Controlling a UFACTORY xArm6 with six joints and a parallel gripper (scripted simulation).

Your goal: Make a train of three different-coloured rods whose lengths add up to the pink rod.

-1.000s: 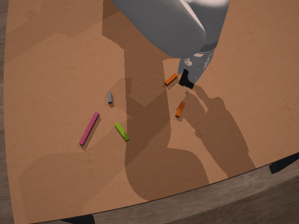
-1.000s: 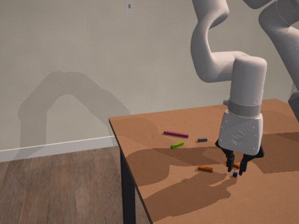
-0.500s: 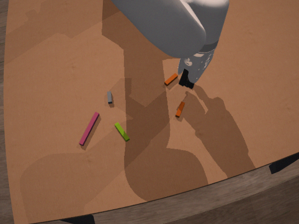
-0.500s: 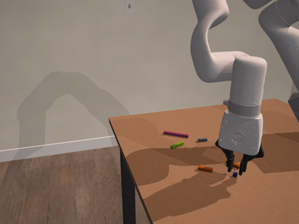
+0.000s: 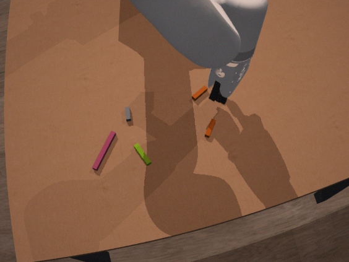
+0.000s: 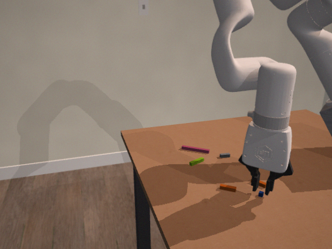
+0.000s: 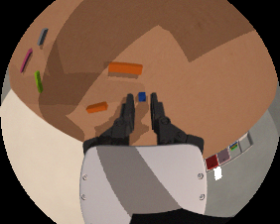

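My hand is 30 mm above the blue rod. Round my hand: lime rod: 60 mm ahead, 210 mm to the right, 30 mm below; then grey rod: 40 mm behind, 210 mm to the right, 30 mm below; then pink rod: 30 mm ahead, 280 mm to the right, 30 mm below.
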